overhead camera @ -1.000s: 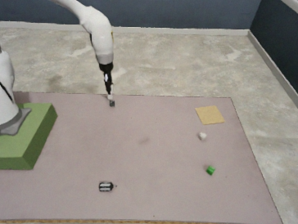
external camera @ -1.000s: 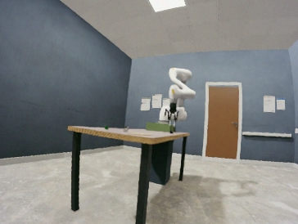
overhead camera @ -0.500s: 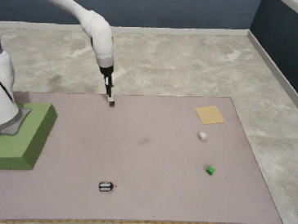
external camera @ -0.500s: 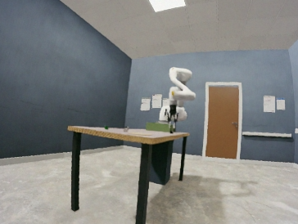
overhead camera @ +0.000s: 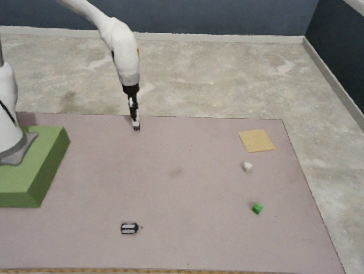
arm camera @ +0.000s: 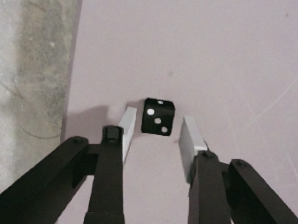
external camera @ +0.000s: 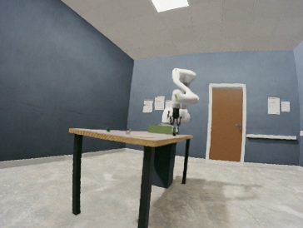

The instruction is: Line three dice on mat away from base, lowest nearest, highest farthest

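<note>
My hand is 60 mm above the black die. From my hand the other things lie so: white die: 530 mm ahead, 250 mm to the right, 60 mm below; then mat: 610 mm ahead, 80 mm to the right, 70 mm below; then green die: 530 mm ahead, 450 mm to the right, 60 mm below.
</note>
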